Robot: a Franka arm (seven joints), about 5 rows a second.
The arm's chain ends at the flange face. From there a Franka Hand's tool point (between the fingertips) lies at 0.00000 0.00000 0.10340 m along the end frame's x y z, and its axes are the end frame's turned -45 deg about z.
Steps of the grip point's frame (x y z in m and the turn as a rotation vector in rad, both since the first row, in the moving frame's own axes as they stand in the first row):
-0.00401 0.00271 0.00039 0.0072 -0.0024 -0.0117
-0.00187 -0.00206 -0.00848 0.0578 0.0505 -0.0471
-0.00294 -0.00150 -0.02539 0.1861 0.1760 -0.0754
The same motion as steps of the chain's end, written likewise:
-0.00022 0.00510 0.00039 0.0034 -0.0068 -0.0117
-0.00206 0.00776 -0.00818 0.0766 -0.0052 -0.0471
-0.00142 0.02715 -0.02202 0.2560 -0.0071 -0.0754

